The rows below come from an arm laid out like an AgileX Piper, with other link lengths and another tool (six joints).
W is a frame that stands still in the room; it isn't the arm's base.
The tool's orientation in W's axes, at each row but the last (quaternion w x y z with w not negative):
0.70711 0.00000 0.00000 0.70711
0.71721 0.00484 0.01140 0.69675
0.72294 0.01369 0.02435 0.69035
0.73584 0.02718 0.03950 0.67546
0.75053 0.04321 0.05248 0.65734
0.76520 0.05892 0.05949 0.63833
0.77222 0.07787 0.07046 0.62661
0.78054 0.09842 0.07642 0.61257
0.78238 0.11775 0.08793 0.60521
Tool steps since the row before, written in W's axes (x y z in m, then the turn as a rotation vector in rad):
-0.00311 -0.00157 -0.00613 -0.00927 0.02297 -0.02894
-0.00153 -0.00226 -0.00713 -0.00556 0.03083 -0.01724
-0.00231 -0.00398 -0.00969 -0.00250 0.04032 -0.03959
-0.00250 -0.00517 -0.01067 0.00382 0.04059 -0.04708
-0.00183 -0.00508 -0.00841 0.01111 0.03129 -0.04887
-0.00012 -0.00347 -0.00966 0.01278 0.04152 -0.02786
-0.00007 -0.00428 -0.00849 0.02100 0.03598 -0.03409
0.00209 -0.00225 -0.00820 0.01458 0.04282 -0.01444
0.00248 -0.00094 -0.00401 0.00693 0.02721 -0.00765
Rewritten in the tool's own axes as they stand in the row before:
-0.00157 0.00311 -0.00613 0.02297 0.00927 -0.02894
-0.00223 0.00130 -0.00718 0.03082 0.00606 -0.01709
-0.00392 0.00160 -0.00985 0.04080 0.00225 -0.03911
-0.00513 0.00104 -0.01093 0.04177 -0.00469 -0.04596
-0.00509 0.00000 -0.00860 0.03354 -0.01332 -0.04678
-0.00328 -0.00211 -0.00950 0.04357 -0.00963 -0.02594
-0.00411 -0.00257 -0.00818 0.03990 -0.01991 -0.03015
-0.00170 -0.00451 -0.00731 0.04504 -0.00744 -0.01306
-0.00030 -0.00369 -0.00307 0.02804 -0.00212 -0.00750

